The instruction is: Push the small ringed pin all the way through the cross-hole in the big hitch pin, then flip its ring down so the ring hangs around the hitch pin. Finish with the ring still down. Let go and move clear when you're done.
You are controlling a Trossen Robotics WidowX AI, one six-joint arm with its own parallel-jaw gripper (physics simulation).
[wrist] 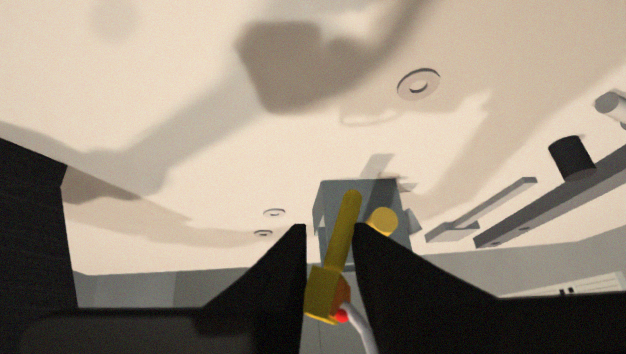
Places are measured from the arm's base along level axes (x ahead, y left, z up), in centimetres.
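Pixels of known places: gripper, fingertip midpoint: (328,234).
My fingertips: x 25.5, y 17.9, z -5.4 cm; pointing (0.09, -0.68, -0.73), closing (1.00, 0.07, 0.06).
Behind a point stands the place of what it marks.
The small pin (341,235) {z -5.1, x 25.7, y 18.8 cm} is yellow, with a square yellow head (321,294) {z -3.2, x 24.8, y 19.0 cm} that has an orange side and a red dot. A pale grey ring (361,325) {z -2.3, x 25.9, y 19.1 cm} loops from the head; part of it is hidden behind the right finger. My gripper (328,234) {z -5.3, x 25.5, y 17.9 cm} is shut on the pin's head, and the shank points up in the view, away from the fingers. Behind the tip stands a blue-grey block (330,192) {z -16.1, x 29.9, y -2.1 cm}. A yellow round end (384,221) {z -10.7, x 33.4, y 3.0 cm}, probably the big hitch pin, shows in front of the block, right of the small pin and partly behind the right finger. Its cross-hole cannot be seen.
A flat washer (406,90) {z -17.3, x 33.4, y 12.7 cm} lies on the pale table beyond the block, and two small washers (274,213) {z -17.2, x 23.6, y -10.4 cm} (263,233) {z -17.3, x 21.7, y -19.2 cm} lie left of it. At the right are a long dark grey bar (540,207) {z -16.2, x 65.8, y -11.8 cm}, a black cylinder (571,157) {z -15.3, x 53.8, y 5.8 cm}, a thin grey piece (492,202) {z -16.8, x 55.8, y -9.8 cm} and a grey cylinder (607,103) {z -16.7, x 51.8, y 12.4 cm}.
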